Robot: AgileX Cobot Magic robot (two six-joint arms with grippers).
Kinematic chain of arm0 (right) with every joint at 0, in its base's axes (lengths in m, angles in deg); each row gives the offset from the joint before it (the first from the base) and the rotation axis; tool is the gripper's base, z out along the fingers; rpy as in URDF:
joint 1: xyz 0 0 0.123 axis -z
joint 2: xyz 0 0 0 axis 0.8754 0.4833 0
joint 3: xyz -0.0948 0.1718 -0.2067 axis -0.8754 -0.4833 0
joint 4: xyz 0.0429 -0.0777 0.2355 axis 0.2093 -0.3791 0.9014
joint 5: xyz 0 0 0 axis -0.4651 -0.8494 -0.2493
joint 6: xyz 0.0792 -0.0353 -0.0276 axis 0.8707 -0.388 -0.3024
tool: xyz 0 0 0 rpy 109.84 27.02 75.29
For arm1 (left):
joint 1: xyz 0 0 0.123 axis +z
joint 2: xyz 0 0 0 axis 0.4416 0.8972 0
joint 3: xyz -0.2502 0.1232 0.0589 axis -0.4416 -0.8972 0
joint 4: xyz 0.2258 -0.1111 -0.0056 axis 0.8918 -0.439 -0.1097
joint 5: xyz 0 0 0 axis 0.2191 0.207 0.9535
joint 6: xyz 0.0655 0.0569 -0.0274 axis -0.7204 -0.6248 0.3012
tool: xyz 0 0 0 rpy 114.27 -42.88 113.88
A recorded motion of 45 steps. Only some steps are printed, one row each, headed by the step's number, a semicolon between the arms.
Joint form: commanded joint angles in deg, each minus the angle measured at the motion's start. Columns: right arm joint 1, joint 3, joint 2, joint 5, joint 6, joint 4; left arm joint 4, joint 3, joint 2, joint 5, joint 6, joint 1.
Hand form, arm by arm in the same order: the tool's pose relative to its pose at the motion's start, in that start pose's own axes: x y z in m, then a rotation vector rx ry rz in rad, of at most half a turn. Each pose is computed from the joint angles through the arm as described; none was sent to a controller.
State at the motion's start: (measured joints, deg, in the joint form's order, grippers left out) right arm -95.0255 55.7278 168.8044 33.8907 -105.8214 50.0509; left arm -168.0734 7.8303 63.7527 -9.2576 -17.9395 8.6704
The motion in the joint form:
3: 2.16 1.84 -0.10 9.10 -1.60 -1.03; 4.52 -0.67 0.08 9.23 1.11 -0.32
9: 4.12 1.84 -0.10 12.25 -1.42 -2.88; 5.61 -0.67 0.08 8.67 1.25 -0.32
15: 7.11 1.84 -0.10 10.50 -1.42 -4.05; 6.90 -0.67 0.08 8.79 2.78 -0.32
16: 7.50 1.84 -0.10 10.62 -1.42 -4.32; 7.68 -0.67 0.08 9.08 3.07 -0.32
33: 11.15 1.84 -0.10 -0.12 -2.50 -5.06; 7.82 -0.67 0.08 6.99 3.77 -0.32
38: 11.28 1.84 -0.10 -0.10 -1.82 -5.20; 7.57 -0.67 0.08 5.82 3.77 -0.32
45: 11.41 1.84 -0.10 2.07 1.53 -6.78; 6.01 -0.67 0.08 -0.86 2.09 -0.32
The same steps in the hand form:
3: -0.0205 -0.0155 -0.0132 0.1485 -0.1175 -0.0447; 0.0156 -0.0085 -0.0012 0.1105 0.1442 0.0088
9: -0.0257 -0.0282 -0.0243 0.2195 -0.1510 -0.0433; 0.0166 -0.0069 -0.0012 0.0943 0.1549 0.0159
15: -0.0290 -0.0379 -0.0390 0.2185 -0.1619 -0.0278; 0.0183 -0.0062 -0.0014 0.0851 0.1747 0.0000
16: -0.0296 -0.0397 -0.0411 0.2244 -0.1650 -0.0270; 0.0195 -0.0061 -0.0016 0.0836 0.1880 0.0012
33: -0.0265 -0.0392 -0.0567 0.0882 -0.1122 -0.0232; 0.0181 -0.0031 -0.0012 0.0497 0.1726 -0.0076
38: -0.0265 -0.0398 -0.0574 0.0896 -0.1130 -0.0115; 0.0169 -0.0016 -0.0009 0.0337 0.1592 -0.0085
45: -0.0267 -0.0443 -0.0585 0.1315 -0.1173 0.0335; 0.0100 0.0066 -0.0002 -0.0561 0.0826 0.0129

